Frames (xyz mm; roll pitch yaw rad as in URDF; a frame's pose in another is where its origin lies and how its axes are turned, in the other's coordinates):
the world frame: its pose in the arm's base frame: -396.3 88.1 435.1 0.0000 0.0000 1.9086
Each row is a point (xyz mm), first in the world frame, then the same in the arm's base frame.
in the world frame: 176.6 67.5 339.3
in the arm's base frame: -518.5 232.3 774.4
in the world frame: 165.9 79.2 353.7
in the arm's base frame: -526.0 218.4 788.8
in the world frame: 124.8 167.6 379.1
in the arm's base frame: -595.8 150.3 814.2
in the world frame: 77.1 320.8 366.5
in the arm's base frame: -724.5 54.5 801.6
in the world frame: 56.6 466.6 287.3
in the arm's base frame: -855.3 -13.1 722.4
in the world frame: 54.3 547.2 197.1
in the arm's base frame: -930.6 -42.0 632.2
